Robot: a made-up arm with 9 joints. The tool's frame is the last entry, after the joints. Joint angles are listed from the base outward.
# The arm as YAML. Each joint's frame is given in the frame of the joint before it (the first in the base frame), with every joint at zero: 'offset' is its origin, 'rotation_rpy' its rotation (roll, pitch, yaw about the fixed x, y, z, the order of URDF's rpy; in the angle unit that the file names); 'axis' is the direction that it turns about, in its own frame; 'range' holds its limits. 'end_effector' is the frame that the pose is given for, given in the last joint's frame.
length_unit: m
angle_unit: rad
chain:
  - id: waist
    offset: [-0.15, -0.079, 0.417]
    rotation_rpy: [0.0, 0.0, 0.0]
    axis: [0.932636, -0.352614, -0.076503]
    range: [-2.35, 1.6]
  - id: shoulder
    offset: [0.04, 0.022, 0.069]
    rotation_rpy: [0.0, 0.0, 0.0]
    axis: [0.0, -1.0, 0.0]
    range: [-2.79, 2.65]
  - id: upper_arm
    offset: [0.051, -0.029, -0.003]
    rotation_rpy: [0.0, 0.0, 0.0]
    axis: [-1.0, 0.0, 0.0]
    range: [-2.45, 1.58]
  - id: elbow
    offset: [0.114, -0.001, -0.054]
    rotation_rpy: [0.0, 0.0, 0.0]
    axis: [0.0, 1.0, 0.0]
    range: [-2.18, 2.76]
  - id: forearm
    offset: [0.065, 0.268, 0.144]
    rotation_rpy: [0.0, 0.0, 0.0]
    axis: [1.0, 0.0, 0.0]
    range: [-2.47, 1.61]
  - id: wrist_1
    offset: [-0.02, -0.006, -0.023]
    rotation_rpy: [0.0, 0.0, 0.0]
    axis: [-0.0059, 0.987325, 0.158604]
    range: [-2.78, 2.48]
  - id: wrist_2
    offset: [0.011, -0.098, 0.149]
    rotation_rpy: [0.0, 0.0, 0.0]
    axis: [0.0, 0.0, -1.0]
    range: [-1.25, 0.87]
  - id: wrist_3
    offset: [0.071, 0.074, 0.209]
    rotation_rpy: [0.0, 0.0, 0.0]
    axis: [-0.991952, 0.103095, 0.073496]
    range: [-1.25, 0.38]
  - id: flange
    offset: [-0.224, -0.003, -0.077]
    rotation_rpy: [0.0, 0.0, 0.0]
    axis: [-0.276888, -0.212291, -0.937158]
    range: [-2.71, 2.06]
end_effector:
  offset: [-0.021, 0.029, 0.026]
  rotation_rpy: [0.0, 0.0, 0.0]
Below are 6 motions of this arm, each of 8 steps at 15 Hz.
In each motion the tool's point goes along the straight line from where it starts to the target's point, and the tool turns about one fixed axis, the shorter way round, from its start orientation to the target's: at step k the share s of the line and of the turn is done. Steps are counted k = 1, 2, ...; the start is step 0. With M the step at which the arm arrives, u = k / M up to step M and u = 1 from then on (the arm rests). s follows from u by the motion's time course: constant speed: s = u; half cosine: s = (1 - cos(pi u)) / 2; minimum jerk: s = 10 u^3 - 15 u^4 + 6 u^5.
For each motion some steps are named. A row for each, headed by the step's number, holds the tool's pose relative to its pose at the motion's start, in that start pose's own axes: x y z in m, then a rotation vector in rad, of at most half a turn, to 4 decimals.
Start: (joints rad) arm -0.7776 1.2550 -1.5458 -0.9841 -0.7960 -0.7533 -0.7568 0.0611 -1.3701
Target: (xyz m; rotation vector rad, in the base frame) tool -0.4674 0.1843 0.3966 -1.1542 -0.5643 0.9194
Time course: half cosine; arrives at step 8
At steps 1, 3, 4, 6, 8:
1: 0.0095 -0.0017 -0.0002 0.0109 0.0267 0.0022
3: 0.0772 -0.0140 -0.0014 0.0883 0.2165 0.0182
4: 0.1251 -0.0227 -0.0023 0.1430 0.3508 0.0294
6: 0.2136 -0.0387 -0.0039 0.2441 0.5988 0.0502
8: 0.2502 -0.0453 -0.0046 0.2860 0.7016 0.0588

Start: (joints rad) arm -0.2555 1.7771 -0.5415 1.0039 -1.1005 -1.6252 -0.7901 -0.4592 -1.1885
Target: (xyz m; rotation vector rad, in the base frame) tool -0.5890 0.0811 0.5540 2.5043 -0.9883 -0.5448
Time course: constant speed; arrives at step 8
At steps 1, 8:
1: 0.0053 -0.0347 0.0275 0.0271 0.1036 0.1428
8: 0.0428 -0.2775 0.2199 0.2171 0.8285 1.1421

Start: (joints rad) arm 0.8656 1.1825 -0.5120 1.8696 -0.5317 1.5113 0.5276 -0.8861 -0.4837
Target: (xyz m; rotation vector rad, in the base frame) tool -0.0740 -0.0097 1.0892 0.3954 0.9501 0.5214
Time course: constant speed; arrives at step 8
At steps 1, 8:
1: -0.0178 -0.0130 -0.0044 -0.0271 -0.0206 0.0275
8: -0.1426 -0.1042 -0.0353 -0.2172 -0.1646 0.2199

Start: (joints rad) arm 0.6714 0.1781 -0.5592 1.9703 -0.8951 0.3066 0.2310 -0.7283 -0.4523
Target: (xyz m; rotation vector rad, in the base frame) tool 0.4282 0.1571 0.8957 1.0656 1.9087 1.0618
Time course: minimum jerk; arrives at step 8
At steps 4, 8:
4: 0.0105 -0.1068 0.0889 0.3020 0.1351 0.1007
8: 0.0210 -0.2136 0.1779 0.6039 0.2702 0.2015

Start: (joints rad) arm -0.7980 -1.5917 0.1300 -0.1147 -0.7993 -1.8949 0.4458 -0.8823 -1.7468
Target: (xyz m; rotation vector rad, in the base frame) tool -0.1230 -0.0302 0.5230 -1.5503 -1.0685 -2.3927
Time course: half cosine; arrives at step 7
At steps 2, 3, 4, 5, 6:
2: -0.0318 0.0096 0.0414 0.1740 -0.0183 0.1401
3: -0.0656 0.0199 0.0855 0.3593 -0.0378 0.2893
4: -0.1032 0.0313 0.1345 0.5650 -0.0594 0.4549
5: -0.1370 0.0416 0.1786 0.7503 -0.0789 0.6041
6: -0.1605 0.0487 0.2091 0.8786 -0.0924 0.7074

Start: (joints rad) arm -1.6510 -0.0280 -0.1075 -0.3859 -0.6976 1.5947 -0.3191 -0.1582 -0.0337
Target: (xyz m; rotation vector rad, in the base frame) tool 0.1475 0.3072 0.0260 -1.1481 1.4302 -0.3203
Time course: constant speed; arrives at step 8
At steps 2, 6, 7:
2: -0.0187 -0.0172 -0.0263 -0.0016 -0.1111 0.1414
6: -0.0562 -0.0515 -0.0790 -0.0047 -0.3333 0.4243
7: -0.0656 -0.0600 -0.0922 -0.0055 -0.3889 0.4950

